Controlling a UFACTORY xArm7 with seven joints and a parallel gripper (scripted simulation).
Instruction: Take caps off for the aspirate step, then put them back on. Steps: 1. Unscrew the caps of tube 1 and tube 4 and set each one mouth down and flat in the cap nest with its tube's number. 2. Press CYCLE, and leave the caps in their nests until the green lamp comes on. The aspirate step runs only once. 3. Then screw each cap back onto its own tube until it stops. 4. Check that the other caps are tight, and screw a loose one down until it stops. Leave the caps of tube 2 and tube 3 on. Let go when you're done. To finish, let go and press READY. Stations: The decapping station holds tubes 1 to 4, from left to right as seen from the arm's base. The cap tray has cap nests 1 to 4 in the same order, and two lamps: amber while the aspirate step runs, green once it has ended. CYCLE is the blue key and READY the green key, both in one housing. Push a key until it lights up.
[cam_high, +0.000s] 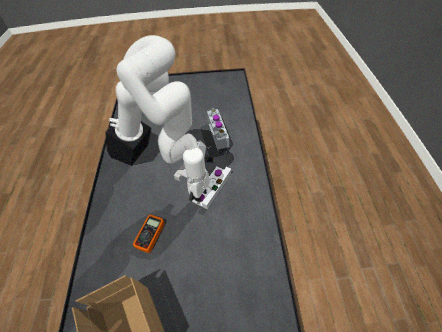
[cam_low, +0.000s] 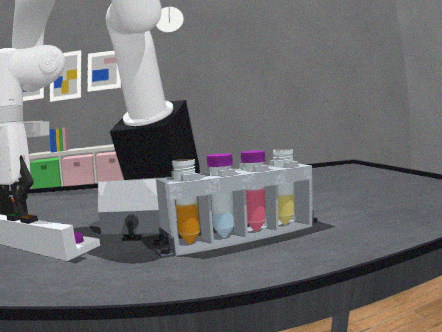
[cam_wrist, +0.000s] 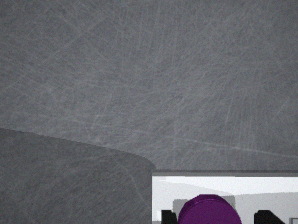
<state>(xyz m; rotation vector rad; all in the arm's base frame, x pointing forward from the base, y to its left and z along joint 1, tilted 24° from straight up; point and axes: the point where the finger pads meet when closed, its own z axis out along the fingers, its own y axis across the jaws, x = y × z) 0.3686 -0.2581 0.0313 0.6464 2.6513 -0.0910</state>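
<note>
Right now the blue key is 260 mm to the left of my hand, 60 mm behind it and 20 mm above it. Also, from my hand: cardboard box 540 mm to the right, 200 mm behind, 40 mm above; then green key 210 mm to the left, 60 mm behind, 20 mm above; then key housing 240 mm to the left, 40 mm behind, 10 mm above.
</note>
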